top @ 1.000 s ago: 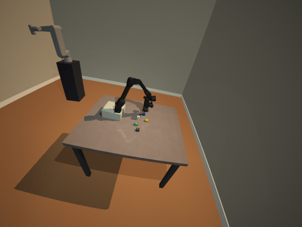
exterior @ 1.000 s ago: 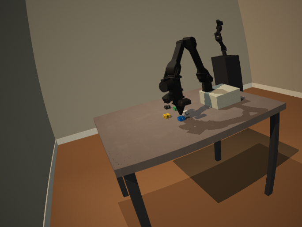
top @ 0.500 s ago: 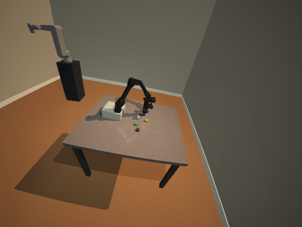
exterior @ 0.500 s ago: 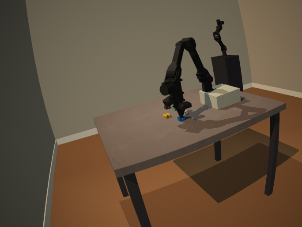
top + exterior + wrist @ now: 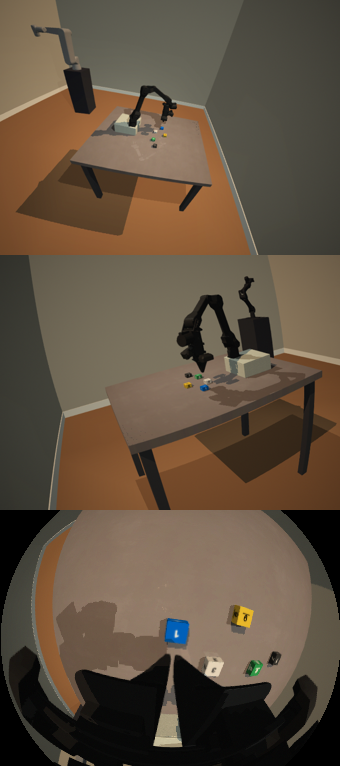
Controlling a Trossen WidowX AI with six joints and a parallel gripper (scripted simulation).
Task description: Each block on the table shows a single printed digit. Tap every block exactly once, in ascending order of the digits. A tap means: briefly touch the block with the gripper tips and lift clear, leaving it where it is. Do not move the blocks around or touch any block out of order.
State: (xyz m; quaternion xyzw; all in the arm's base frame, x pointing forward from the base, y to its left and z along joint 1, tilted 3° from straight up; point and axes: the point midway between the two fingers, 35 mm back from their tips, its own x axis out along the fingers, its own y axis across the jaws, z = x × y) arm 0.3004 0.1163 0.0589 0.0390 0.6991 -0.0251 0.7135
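Right now the white block is 70 mm behind my gripper tip, 80 mm to the right of it and 80 mm below it. The rest, counted from my gripper tip: yellow block: 30 mm ahead, 120 mm to the right, 80 mm below; then blue block: 10 mm to the right, 80 mm below; then green block: 80 mm behind, 210 mm to the right, 80 mm below.
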